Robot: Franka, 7 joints.
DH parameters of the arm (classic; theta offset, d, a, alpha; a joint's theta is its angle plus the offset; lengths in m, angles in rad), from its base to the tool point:
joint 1: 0 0.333 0 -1.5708
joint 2: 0 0 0 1.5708
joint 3: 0 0.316 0.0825 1.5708
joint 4: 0 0 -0.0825 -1.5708
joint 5: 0 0.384 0 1.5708
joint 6: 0 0 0.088 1.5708
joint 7: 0 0.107 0 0
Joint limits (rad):
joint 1: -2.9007..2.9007
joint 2: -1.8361..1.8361
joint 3: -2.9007..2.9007
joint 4: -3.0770..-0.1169
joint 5: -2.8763..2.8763
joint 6: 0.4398..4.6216
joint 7: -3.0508..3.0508
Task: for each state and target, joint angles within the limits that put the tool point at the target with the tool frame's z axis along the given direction. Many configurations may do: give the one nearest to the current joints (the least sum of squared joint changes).
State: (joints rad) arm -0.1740 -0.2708 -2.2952 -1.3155 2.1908 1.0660 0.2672
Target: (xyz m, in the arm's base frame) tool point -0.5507 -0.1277 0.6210 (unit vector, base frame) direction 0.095 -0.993 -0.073
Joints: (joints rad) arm -0.4944 -0.0007 -2.6161 -1.7846 1.4853 1.5238 0.2672
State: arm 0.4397 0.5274 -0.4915 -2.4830 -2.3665 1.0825 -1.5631
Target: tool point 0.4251 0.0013 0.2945 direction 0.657 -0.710 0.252
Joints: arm 0.5761 -0.0240 -0.3615 -2.6940 -2.1591 1.5620 -1.5631
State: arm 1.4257 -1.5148 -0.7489 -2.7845 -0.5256 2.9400 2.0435
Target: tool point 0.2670 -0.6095 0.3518 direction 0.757 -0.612 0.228
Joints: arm 0.9775 -1.8361 -1.4316 -1.9485 -0.2657 3.5538 2.0435
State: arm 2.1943 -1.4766 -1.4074 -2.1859 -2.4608 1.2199 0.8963
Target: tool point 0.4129 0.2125 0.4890 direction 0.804 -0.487 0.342
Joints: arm 2.0865 -1.0582 -1.2177 -2.5713 -2.8344 1.0128 0.8963
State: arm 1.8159 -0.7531 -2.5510 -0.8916 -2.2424 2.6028 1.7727
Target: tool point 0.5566 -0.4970 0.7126 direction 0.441 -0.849 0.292
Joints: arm 2.0431 -0.7290 -2.4185 -0.7201 -2.2405 2.6951 1.7727
